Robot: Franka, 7 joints.
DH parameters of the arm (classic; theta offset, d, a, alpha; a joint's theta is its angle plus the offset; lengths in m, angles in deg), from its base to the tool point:
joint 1: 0 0.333 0 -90
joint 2: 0 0 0 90
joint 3: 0 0.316 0.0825 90
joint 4: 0 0 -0.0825 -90
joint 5: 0 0.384 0 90
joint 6: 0 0 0.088 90
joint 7: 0 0.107 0 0
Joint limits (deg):
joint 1: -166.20..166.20
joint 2: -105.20..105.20
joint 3: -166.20..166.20
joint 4: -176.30..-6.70
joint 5: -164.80..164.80
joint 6: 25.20..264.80
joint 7: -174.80..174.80
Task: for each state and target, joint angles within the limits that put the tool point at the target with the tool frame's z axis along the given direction. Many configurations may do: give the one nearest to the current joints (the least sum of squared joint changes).
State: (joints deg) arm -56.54 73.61 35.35 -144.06 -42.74 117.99 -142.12
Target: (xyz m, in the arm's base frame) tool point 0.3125 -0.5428 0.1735 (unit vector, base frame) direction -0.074 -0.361 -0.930
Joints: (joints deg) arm -81.34 37.51 19.85 -109.98 -59.37 151.90 -142.12
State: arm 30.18 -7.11 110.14 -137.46 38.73 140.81 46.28
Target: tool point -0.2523 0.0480 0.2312 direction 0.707 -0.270 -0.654
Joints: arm 31.66 16.98 132.49 -161.95 -3.47 101.39 46.28
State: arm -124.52 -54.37 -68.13 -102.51 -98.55 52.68 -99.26
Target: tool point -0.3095 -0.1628 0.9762 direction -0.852 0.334 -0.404
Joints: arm -84.12 -23.04 -27.08 -68.47 -81.16 79.49 -99.26
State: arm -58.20 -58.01 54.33 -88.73 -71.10 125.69 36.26
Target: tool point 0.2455 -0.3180 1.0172 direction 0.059 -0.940 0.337
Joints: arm -79.09 -13.45 16.67 -70.28 -62.94 153.46 36.26
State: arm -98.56 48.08 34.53 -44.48 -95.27 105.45 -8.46
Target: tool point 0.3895 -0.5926 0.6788 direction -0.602 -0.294 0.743
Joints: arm -61.74 34.76 18.97 -62.81 -149.27 72.80 -8.46
